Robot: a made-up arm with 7 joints.
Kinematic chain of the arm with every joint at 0, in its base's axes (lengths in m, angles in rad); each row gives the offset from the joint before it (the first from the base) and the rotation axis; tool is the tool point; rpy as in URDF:
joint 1: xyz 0 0 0.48 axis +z
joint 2: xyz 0 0 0 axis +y
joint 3: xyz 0 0 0.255 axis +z
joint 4: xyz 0.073 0 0 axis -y
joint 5: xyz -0.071 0 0.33 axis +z
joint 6: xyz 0 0 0 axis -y
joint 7: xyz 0.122 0 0 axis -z
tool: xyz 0 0 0 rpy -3.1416 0 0
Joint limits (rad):
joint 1: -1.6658..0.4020
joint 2: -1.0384..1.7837
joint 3: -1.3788..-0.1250
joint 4: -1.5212..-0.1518
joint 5: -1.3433..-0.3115
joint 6: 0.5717..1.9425
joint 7: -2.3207..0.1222
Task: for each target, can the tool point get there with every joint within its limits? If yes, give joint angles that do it. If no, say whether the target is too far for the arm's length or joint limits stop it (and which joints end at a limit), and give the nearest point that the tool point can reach.
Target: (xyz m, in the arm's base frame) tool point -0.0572 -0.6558 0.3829
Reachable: yes | joints -0.9358 1.3142 -1.1268 -1.3386 -0.3960 1.8096 -0.4334
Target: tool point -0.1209 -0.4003 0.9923
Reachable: yes | joints -0.3501 -0.1978 -1.1828 -1.0324 -0.7394 1.0166 -0.5841
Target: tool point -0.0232 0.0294 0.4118
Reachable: no: joint limits stop it (at a limit: joint 1, joint 2, joint 4, joint 5, joint 6) | nearest point -0.1720 -0.1330 -0.0058 | short by 0.472 m
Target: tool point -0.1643 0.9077 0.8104
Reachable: no: too far | nearest point -0.1123 0.6178 0.8055 | short by 0.295 m
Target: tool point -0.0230 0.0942 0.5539
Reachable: no: joint limits stop it (at a limit: joint 1, joint 2, joint 4, joint 5, joint 6) | nearest point -0.4030 0.1390 0.7986 | short by 0.454 m
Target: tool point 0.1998 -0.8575 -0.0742
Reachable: no: too far | nearest point 0.1399 -0.6006 0.1011 | short by 0.317 m
